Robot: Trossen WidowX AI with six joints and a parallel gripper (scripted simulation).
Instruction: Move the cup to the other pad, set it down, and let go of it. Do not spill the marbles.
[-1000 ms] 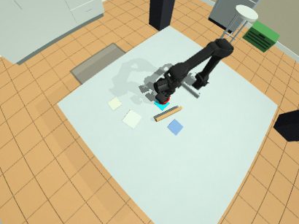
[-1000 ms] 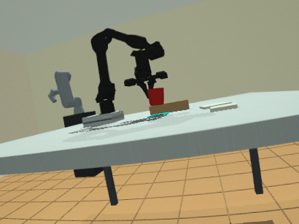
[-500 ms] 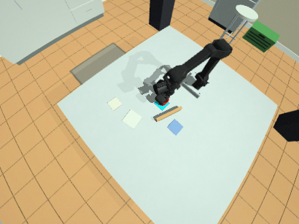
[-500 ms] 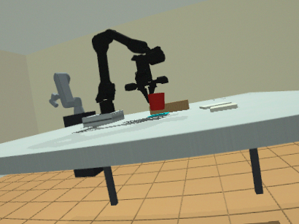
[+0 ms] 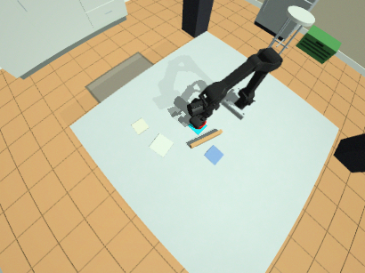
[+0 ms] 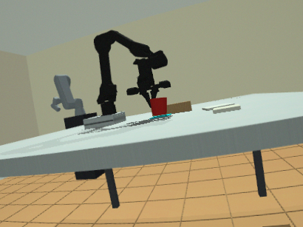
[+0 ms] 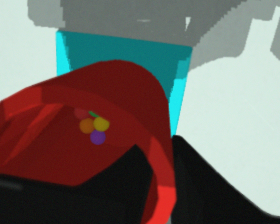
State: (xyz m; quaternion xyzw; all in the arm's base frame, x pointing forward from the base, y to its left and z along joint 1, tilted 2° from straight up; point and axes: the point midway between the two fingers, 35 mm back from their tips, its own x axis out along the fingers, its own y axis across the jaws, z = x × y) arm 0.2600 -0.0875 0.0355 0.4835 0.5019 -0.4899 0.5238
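Right now my gripper tip is 3 cm short of the red cup. Round my gripper tip: bright cyan pad 5 cm below, 3 cm ahead; then pale blue pad 19 cm to the left, 8 cm ahead, 5 cm below; then wooden block 10 cm to the left, 6 cm ahead, 3 cm below.
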